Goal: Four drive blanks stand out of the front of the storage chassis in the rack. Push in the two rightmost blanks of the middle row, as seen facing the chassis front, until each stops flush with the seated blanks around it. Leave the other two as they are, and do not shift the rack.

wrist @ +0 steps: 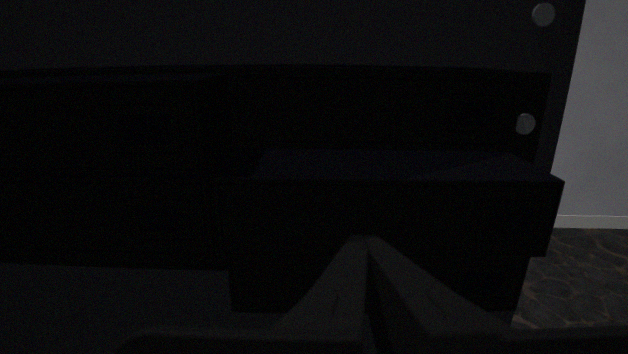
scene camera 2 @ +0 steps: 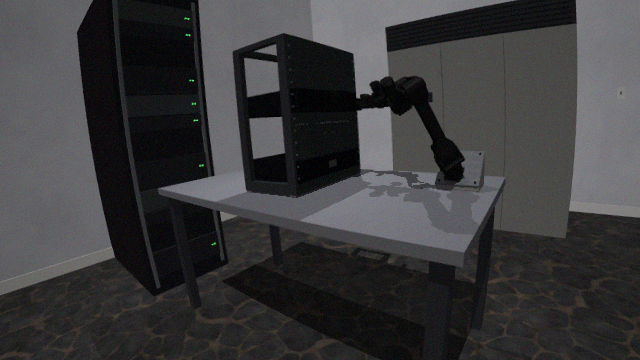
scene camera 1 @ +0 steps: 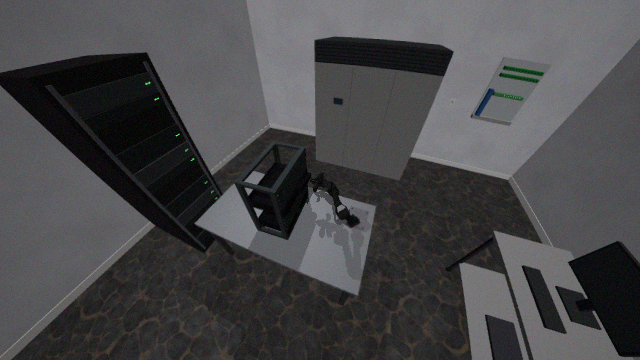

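Seen in the pictures: gripper, fingertip midpoint: (wrist: 362,248) (scene camera 2: 356,103) (scene camera 1: 308,179); arm's base, link origin: (scene camera 2: 454,173) (scene camera 1: 354,220).
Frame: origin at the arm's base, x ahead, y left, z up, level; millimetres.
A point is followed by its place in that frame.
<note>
The rack (scene camera 1: 255,187) {x 590, y 396, z 546 mm} (scene camera 2: 290,120) {x 457, y 381, z 232 mm} stands on the table, with the black storage chassis (scene camera 2: 322,100) {x 461, y 197, z 305 mm} (wrist: 125,150) {x 445, y 42, z 326 mm} across its front. In the wrist view, a dark blank (wrist: 425,210) {x 456, y -47, z 308 mm} stands out at the chassis's right end. Another blank (wrist: 500,287) {x 468, y -81, z 274 mm} stands out directly below it, less far. To their left the chassis face looks even, though very dark. My gripper (scene camera 2: 359,104) {x 454, y -28, z 295 mm} (wrist: 362,248) {x 454, y -28, z 295 mm} is shut and empty. Its tips are in front of the upper blank's face, low and near its middle. I cannot tell whether they touch it. The tips hide part of the lower blank.
The white table (scene camera 1: 330,275) {x 26, y 489, z -56 mm} (scene camera 2: 400,220) {x 10, y 420, z -55 mm} carries the rack and the arm's base plate (scene camera 2: 474,170) {x -72, y -19, z 14 mm}. A tall server cabinet (scene camera 1: 30,85) (scene camera 2: 97,125) stands behind the rack's left side. A grey cabinet (scene camera 1: 370,110) (scene camera 2: 540,125) stands behind the arm. A desk with a monitor (scene camera 1: 612,295) is at right.
</note>
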